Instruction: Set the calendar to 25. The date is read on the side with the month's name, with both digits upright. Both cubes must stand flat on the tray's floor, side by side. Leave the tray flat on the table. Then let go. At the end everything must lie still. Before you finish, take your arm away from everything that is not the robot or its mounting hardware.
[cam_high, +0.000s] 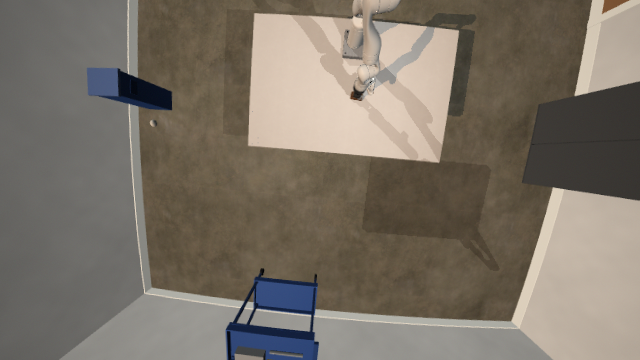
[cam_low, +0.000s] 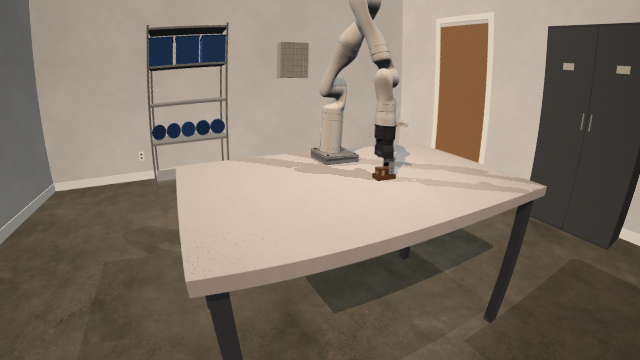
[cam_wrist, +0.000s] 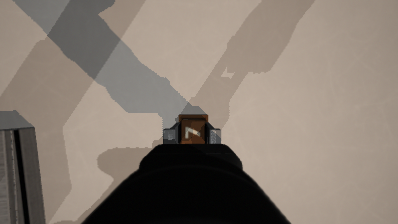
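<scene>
Now: the tray 2 cm to the right of my hand and 3 cm below it. Round my hand: brown cube: 1 cm behind, 3 cm to the right, 1 cm below.
</scene>
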